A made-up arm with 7 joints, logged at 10 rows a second.
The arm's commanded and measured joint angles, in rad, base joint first. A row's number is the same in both.
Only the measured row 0 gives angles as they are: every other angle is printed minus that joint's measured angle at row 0.
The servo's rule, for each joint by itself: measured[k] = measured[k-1] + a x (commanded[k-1-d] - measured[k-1]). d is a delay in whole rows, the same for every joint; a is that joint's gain. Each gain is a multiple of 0.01, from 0.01 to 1. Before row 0 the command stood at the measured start. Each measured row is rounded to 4 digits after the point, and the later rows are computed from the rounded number. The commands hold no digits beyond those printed.
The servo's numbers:
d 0
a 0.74 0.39 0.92 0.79 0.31 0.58 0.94
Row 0, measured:
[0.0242, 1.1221, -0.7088, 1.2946, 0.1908, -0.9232, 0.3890]
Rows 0 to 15, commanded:
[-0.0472, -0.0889, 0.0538, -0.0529, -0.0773, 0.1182, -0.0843]
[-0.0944, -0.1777, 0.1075, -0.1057, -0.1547, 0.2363, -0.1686]
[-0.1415, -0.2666, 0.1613, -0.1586, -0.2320, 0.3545, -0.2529]
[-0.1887, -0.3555, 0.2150, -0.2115, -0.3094, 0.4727, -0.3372]
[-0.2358, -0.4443, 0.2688, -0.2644, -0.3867, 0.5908, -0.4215]
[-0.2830, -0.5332, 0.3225, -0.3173, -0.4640, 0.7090, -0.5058]
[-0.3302, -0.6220, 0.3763, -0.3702, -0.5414, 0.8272, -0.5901]
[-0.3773, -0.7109, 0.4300, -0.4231, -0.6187, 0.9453, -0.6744]
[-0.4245, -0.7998, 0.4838, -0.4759, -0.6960, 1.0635, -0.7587]
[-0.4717, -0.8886, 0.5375, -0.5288, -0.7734, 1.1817, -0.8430]
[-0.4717, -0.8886, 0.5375, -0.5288, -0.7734, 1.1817, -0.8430]
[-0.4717, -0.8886, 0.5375, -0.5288, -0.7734, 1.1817, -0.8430]
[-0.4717, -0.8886, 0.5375, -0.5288, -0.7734, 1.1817, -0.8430]
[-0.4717, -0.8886, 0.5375, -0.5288, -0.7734, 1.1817, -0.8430]
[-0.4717, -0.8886, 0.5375, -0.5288, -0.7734, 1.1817, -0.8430]
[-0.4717, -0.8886, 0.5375, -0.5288, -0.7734, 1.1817, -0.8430]
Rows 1 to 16, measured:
[-0.0349, -0.0347, 0.0495, -0.0418, -0.0240, 0.0686, -0.0792]
[-0.0789, -0.0905, 0.1029, -0.0923, -0.0645, 0.1659, -0.1632]
[-0.1252, -0.1592, 0.1566, -0.1447, -0.1164, 0.2753, -0.2475]
[-0.1722, -0.2358, 0.2103, -0.1975, -0.1762, 0.3898, -0.3318]
[-0.2193, -0.3171, 0.2641, -0.2504, -0.2415, 0.5064, -0.4161]
[-0.2664, -0.4014, 0.3178, -0.3033, -0.3105, 0.6239, -0.5004]
[-0.3136, -0.4874, 0.3716, -0.3562, -0.3821, 0.7418, -0.5847]
[-0.3607, -0.5746, 0.4253, -0.4091, -0.4554, 0.8598, -0.6690]
[-0.4079, -0.6624, 0.4791, -0.4619, -0.5300, 0.9779, -0.7533]
[-0.4551, -0.7506, 0.5328, -0.5148, -0.6055, 1.0961, -0.8376]
[-0.4674, -0.8044, 0.5371, -0.5259, -0.6575, 1.1457, -0.8427]
[-0.4706, -0.8372, 0.5375, -0.5282, -0.6934, 1.1666, -0.8430]
[-0.4714, -0.8572, 0.5375, -0.5287, -0.7182, 1.1754, -0.8430]
[-0.4716, -0.8694, 0.5375, -0.5288, -0.7353, 1.1791, -0.8430]
[-0.4717, -0.8769, 0.5375, -0.5288, -0.7471, 1.1806, -0.8430]
[-0.4717, -0.8815, 0.5375, -0.5288, -0.7553, 1.1812, -0.8430]

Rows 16 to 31, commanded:
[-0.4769, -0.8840, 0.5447, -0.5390, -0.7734, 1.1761, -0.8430]
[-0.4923, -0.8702, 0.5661, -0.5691, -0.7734, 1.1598, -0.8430]
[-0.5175, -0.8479, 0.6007, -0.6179, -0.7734, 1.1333, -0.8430]
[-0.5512, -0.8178, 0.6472, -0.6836, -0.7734, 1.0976, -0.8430]
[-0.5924, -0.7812, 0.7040, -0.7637, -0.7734, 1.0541, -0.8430]
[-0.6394, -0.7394, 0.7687, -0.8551, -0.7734, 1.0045, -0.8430]
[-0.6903, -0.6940, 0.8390, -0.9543, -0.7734, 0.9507, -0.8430]
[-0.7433, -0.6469, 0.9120, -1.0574, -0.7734, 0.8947, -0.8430]
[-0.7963, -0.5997, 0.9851, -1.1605, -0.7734, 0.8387, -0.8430]
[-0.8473, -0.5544, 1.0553, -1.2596, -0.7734, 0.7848, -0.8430]
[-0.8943, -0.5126, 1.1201, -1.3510, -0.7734, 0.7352, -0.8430]
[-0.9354, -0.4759, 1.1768, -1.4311, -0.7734, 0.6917, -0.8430]
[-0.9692, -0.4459, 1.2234, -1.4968, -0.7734, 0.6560, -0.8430]
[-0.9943, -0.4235, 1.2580, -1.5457, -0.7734, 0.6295, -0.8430]
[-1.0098, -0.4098, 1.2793, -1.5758, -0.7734, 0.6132, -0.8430]
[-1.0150, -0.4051, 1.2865, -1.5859, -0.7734, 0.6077, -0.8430]
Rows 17 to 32, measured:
[-0.4755, -0.8825, 0.5441, -0.5369, -0.7609, 1.1782, -0.8430]
[-0.4879, -0.8777, 0.5643, -0.5623, -0.7648, 1.1675, -0.8430]
[-0.5098, -0.8661, 0.5978, -0.6062, -0.7675, 1.1477, -0.8430]
[-0.5404, -0.8473, 0.6432, -0.6673, -0.7693, 1.1186, -0.8430]
[-0.5789, -0.8215, 0.6991, -0.7435, -0.7706, 1.0812, -0.8430]
[-0.6237, -0.7895, 0.7631, -0.8317, -0.7715, 1.0367, -0.8430]
[-0.6730, -0.7523, 0.8329, -0.9286, -0.7721, 0.9868, -0.8430]
[-0.7250, -0.7112, 0.9057, -1.0304, -0.7725, 0.9334, -0.8430]
[-0.7778, -0.6677, 0.9787, -1.1332, -0.7728, 0.8785, -0.8430]
[-0.8292, -0.6235, 1.0492, -1.2331, -0.7730, 0.8242, -0.8430]
[-0.8774, -0.5802, 1.1144, -1.3262, -0.7731, 0.7726, -0.8430]
[-0.9203, -0.5395, 1.1718, -1.4091, -0.7732, 0.7257, -0.8430]
[-0.9565, -0.5030, 1.2193, -1.4784, -0.7733, 0.6853, -0.8430]
[-0.9845, -0.4720, 1.2549, -1.5316, -0.7733, 0.6529, -0.8430]
[-1.0032, -0.4477, 1.2773, -1.5665, -0.7733, 0.6299, -0.8430]
[-1.0119, -0.4311, 1.2858, -1.5818, -0.7733, 0.6170, -0.8430]

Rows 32 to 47, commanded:
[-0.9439, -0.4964, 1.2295, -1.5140, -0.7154, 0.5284, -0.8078]
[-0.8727, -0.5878, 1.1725, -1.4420, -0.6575, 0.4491, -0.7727]
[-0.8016, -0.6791, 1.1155, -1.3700, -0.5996, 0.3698, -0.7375]
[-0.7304, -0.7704, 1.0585, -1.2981, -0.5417, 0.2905, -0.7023]
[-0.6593, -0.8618, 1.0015, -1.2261, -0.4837, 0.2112, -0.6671]
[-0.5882, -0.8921, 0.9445, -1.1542, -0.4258, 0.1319, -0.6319]
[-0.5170, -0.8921, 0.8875, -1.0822, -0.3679, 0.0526, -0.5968]
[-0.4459, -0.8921, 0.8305, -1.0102, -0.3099, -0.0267, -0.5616]
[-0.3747, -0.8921, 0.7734, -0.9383, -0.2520, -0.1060, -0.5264]
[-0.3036, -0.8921, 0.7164, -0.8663, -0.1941, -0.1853, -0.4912]
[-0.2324, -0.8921, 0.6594, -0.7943, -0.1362, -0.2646, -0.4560]
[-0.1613, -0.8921, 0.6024, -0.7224, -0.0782, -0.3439, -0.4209]
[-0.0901, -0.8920, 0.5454, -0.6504, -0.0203, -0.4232, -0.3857]
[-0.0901, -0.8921, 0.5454, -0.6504, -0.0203, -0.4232, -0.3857]
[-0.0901, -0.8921, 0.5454, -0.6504, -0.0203, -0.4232, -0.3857]
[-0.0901, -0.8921, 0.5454, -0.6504, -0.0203, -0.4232, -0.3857]
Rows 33 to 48, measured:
[-0.9616, -0.4566, 1.2340, -1.5282, -0.7554, 0.5656, -0.8099]
[-0.8958, -0.5078, 1.1774, -1.4601, -0.7251, 0.4980, -0.7749]
[-0.8261, -0.5746, 1.1205, -1.3889, -0.6862, 0.4236, -0.7397]
[-0.7553, -0.6510, 1.0635, -1.3172, -0.6414, 0.3464, -0.7045]
[-0.6843, -0.7332, 1.0065, -1.2452, -0.5925, 0.2680, -0.6693]
[-0.6132, -0.7952, 0.9495, -1.1733, -0.5408, 0.1891, -0.6341]
[-0.5420, -0.8330, 0.8925, -1.1013, -0.4872, 0.1099, -0.5990]
[-0.4709, -0.8560, 0.8355, -1.0293, -0.4322, 0.0307, -0.5638]
[-0.3997, -0.8701, 0.7784, -0.9574, -0.3763, -0.0486, -0.5286]
[-0.3286, -0.8787, 0.7214, -0.8854, -0.3198, -0.1279, -0.4934]
[-0.2574, -0.8839, 0.6644, -0.8134, -0.2629, -0.2072, -0.4582]
[-0.1863, -0.8871, 0.6074, -0.7415, -0.2056, -0.2865, -0.4231]
[-0.1151, -0.8890, 0.5504, -0.6695, -0.1482, -0.3658, -0.3879]
[-0.0966, -0.8902, 0.5458, -0.6544, -0.1086, -0.3991, -0.3858]
[-0.0918, -0.8909, 0.5454, -0.6512, -0.0812, -0.4131, -0.3857]
[-0.0905, -0.8914, 0.5454, -0.6506, -0.0623, -0.4190, -0.3857]

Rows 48 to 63, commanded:
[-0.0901, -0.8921, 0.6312, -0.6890, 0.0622, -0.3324, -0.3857]
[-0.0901, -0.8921, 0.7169, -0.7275, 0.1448, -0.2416, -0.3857]
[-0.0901, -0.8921, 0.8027, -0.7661, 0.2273, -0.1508, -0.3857]
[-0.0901, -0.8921, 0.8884, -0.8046, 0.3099, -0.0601, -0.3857]
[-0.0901, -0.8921, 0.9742, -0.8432, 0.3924, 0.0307, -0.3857]
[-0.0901, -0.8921, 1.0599, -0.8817, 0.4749, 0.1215, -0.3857]
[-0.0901, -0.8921, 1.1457, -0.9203, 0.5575, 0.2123, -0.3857]
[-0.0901, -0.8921, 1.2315, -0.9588, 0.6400, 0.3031, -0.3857]
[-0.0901, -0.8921, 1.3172, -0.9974, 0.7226, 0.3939, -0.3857]
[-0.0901, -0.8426, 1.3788, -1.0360, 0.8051, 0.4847, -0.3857]
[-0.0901, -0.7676, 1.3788, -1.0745, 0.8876, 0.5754, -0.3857]
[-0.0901, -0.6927, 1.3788, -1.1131, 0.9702, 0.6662, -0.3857]
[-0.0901, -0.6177, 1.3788, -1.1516, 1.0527, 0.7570, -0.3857]
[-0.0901, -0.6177, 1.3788, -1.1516, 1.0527, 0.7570, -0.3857]
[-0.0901, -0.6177, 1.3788, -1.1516, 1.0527, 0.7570, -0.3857]
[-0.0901, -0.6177, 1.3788, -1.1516, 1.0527, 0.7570, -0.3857]
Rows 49 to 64, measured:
[-0.0902, -0.8917, 0.6243, -0.6809, -0.0237, -0.3688, -0.3857]
[-0.0901, -0.8919, 0.7095, -0.7177, 0.0285, -0.2950, -0.3857]
[-0.0901, -0.8920, 0.7952, -0.7559, 0.0901, -0.2114, -0.3857]
[-0.0901, -0.8920, 0.8809, -0.7944, 0.1582, -0.1236, -0.3857]
[-0.0901, -0.8920, 0.9667, -0.8330, 0.2308, -0.0341, -0.3857]
[-0.0901, -0.8920, 1.0524, -0.8715, 0.3065, 0.0561, -0.3857]
[-0.0901, -0.8920, 1.1382, -0.9101, 0.3843, 0.1467, -0.3857]
[-0.0901, -0.8920, 1.2240, -0.9486, 0.4636, 0.2374, -0.3857]
[-0.0901, -0.8920, 1.3097, -0.9872, 0.5439, 0.3282, -0.3857]
[-0.0901, -0.8727, 1.3733, -1.0258, 0.6249, 0.4190, -0.3857]
[-0.0901, -0.8317, 1.3784, -1.0643, 0.7063, 0.5097, -0.3857]
[-0.0901, -0.7775, 1.3788, -1.1029, 0.7881, 0.6005, -0.3857]
[-0.0901, -0.7152, 1.3788, -1.1414, 0.8701, 0.6913, -0.3857]
[-0.0901, -0.6772, 1.3788, -1.1495, 0.9267, 0.7294, -0.3857]
[-0.0901, -0.6540, 1.3788, -1.1512, 0.9658, 0.7454, -0.3857]
[-0.0901, -0.6398, 1.3788, -1.1515, 0.9927, 0.7521, -0.3857]

